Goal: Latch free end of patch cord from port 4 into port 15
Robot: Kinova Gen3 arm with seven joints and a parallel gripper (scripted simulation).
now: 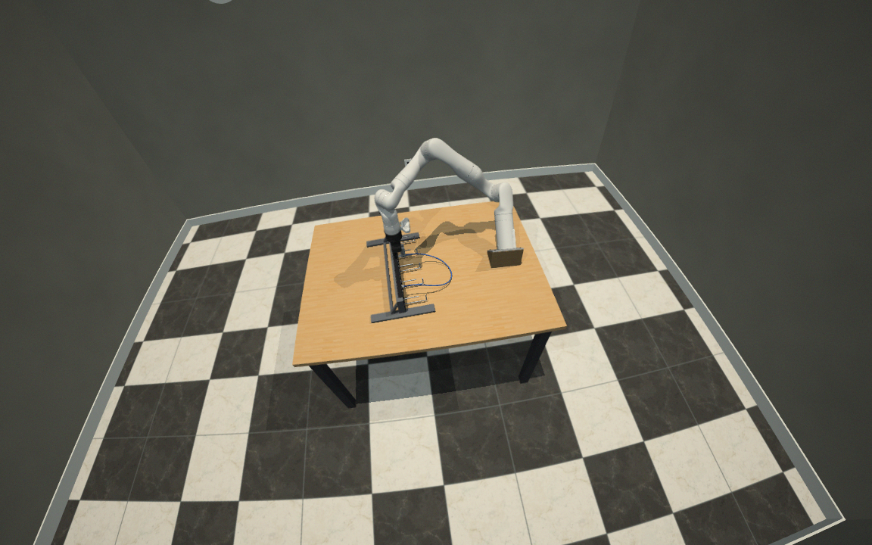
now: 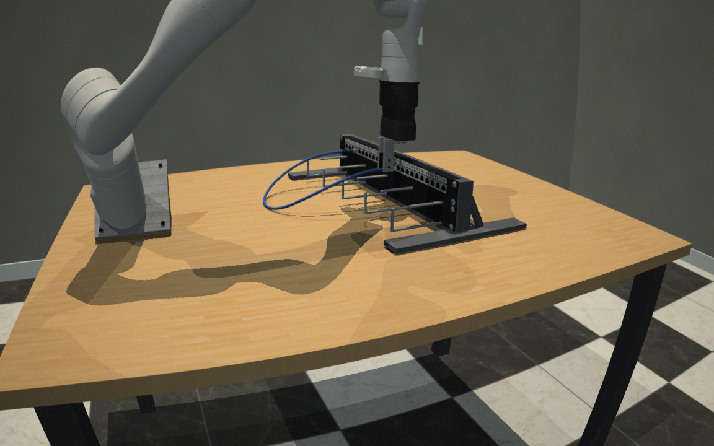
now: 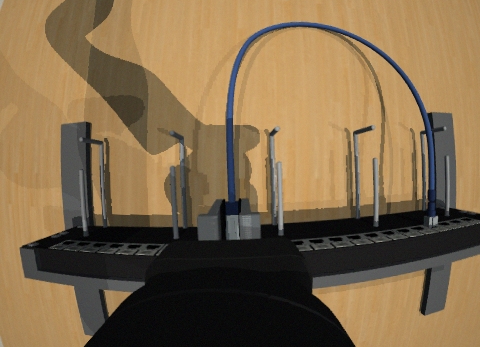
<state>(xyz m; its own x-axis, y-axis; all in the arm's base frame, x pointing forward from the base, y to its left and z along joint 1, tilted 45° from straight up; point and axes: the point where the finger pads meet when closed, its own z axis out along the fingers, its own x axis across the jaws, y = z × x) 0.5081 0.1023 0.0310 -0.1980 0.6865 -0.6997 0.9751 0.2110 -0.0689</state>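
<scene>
The plug is 10 mm ahead of my hand and 10 mm below it.
</scene>
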